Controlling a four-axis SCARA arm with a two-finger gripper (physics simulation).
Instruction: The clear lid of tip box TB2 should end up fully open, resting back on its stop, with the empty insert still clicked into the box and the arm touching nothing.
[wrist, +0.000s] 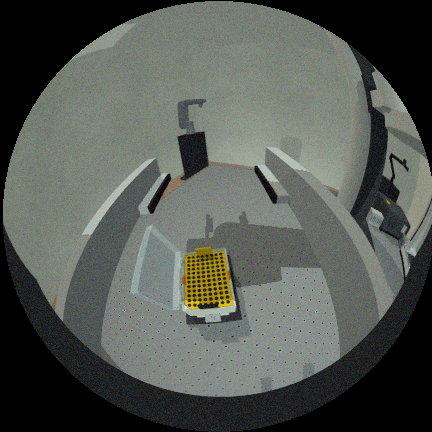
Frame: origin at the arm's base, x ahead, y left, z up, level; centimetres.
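Where they show: gripper, fingertip midpoint: (210, 160).
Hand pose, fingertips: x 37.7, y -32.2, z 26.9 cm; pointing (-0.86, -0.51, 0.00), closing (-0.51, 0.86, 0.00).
Things, the pixels of their top centre, and the offset from my fingertips. "spot": a spot on its surface instead. Level surfaces: height alone.
- Tip box TB2 at a spot on its surface: (227, 310) spot: dx +4.4, dy +2.9, dz -22.7 cm
- yellow insert at its top centre: (204, 273) dx +1.2, dy -3.0, dz -18.1 cm
- clear lid at a spot on its surface: (157, 270) spot: dx +5.7, dy -8.7, dz -15.5 cm
- Dark equipment at a spot on its surface: (392, 215) spot: dx -41.2, dy +62.4, dz -15.8 cm
- perforated grey deck at its surface level: dz -25.5 cm
Tip box TB2 (227, 310) stands on a dark base, below the middle of the wrist view. The yellow insert (208, 277) with rows of black holes sits level inside its white rim, with orange tabs at its sides; whether its clips are engaged cannot be made out. The clear lid (157, 270) is swung open to the left of the box, joined along the box's left edge and leaning outward. Its stop cannot be made out. My gripper (210, 160) is shut, with nothing between its fingers, a gap remaining between the pads. It hangs above the deck and appears apart from box and lid.
A black upright block (194, 155) with a grey hooked arm (184, 115) stands at the back. Dark equipment (392, 215) stands at the far right beside a curved pale column (352, 135). The perforated grey deck (285, 320) carries shadows right of the box.
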